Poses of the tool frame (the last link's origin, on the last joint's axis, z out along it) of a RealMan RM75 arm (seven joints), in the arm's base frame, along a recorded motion.
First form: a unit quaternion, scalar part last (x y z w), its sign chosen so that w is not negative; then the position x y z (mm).
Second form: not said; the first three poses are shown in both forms.
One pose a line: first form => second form
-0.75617, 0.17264, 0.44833, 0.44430, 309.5, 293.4, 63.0 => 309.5, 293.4, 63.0, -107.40, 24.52, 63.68
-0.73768, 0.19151, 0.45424, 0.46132, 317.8, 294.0, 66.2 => 317.8, 294.0, 66.2, -103.98, 26.99, 64.03
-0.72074, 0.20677, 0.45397, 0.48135, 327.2, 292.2, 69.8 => 327.2, 292.2, 69.8, -100.69, 28.89, 63.42
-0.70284, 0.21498, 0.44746, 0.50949, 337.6, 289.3, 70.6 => 337.6, 289.3, 70.6, -96.99, 29.67, 61.75
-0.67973, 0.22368, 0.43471, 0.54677, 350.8, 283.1, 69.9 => 350.8, 283.1, 69.9, -92.31, 30.38, 59.04
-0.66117, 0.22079, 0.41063, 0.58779, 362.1, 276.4, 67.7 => 362.1, 276.4, 67.7, -88.26, 29.47, 54.82
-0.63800, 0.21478, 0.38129, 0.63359, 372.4, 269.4, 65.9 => 372.4, 269.4, 65.9, -83.59, 28.14, 49.96
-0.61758, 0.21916, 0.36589, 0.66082, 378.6, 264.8, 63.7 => 378.6, 264.8, 63.7, -80.04, 28.40, 47.42
